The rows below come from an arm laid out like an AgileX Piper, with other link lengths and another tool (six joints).
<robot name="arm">
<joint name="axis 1" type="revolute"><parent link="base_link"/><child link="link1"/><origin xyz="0.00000 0.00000 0.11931"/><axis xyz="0 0 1"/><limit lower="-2.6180" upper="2.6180"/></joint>
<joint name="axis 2" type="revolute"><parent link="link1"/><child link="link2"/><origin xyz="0.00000 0.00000 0.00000"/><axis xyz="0 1 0"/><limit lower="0.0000" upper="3.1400"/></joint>
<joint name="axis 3" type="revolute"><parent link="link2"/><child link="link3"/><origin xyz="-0.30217 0.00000 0.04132"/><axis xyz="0 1 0"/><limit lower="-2.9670" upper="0.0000"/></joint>
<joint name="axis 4" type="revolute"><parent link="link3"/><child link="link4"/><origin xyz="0.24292 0.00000 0.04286"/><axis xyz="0.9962 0 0.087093"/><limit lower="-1.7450" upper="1.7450"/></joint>
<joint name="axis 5" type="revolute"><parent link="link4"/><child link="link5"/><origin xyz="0.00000 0.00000 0.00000"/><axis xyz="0 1 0"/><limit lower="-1.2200" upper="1.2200"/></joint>
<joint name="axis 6" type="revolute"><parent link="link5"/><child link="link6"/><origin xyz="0.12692 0.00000 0.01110"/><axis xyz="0.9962 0 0.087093"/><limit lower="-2.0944" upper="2.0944"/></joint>
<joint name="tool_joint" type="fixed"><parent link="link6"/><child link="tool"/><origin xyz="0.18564 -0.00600 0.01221" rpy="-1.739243 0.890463 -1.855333"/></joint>
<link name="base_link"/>
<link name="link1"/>
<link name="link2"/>
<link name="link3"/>
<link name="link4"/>
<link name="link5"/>
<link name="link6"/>
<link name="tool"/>
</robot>
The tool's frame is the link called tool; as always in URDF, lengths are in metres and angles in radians.
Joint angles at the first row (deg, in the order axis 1, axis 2, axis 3, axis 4, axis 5, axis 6):
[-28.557, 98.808, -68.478, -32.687, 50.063, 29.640]
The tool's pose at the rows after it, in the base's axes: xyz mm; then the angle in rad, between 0 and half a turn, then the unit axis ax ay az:
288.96, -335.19, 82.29, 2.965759, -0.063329, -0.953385, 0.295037
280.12, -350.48, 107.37, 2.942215, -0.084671, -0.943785, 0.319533
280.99, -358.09, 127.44, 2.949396, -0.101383, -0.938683, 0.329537
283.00, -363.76, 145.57, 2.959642, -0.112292, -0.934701, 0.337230
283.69, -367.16, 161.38, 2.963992, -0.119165, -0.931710, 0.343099
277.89, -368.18, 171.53, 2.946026, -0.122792, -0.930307, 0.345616
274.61, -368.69, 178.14, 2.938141, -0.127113, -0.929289, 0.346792
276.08, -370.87, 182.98, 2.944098, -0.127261, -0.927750, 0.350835
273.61, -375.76, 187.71, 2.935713, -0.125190, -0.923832, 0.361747
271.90, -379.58, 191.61, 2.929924, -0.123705, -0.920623, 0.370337
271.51, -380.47, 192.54, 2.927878, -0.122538, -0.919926, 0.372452
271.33, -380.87, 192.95, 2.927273, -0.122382, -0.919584, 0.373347
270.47, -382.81, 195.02, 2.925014, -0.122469, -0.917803, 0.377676
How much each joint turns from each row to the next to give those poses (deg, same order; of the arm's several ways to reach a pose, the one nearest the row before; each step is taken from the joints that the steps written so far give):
[0.001, -0.001, -3.013, -4.375, 3.294, 2.372]
[0.000, -0.099, -3.458, -2.709, 4.360, 1.178]
[0.000, 0.000, -3.578, -0.396, 2.782, 0.001]
[-0.001, 0.000, -3.331, -0.094, 2.246, -0.599]
[0.102, 0.000, -2.996, 0.000, 2.245, -0.931]
[0.000, 0.001, -2.120, 0.000, 2.635, -1.281]
[-0.001, 0.000, -1.384, 0.000, 1.598, -0.556]
[0.002, 0.000, -0.687, -0.279, 0.104, -0.228]
[-0.001, 0.000, 0.016, -1.414, 0.033, -0.031]
[0.001, -0.001, 0.001, -1.109, 0.000, 0.001]
[-0.001, 0.000, -0.001, -0.258, 0.001, -0.104]
[-0.001, 0.000, 0.001, -0.116, -0.002, 0.000]
[0.002, 0.001, -0.002, -0.577, 0.002, 0.109]

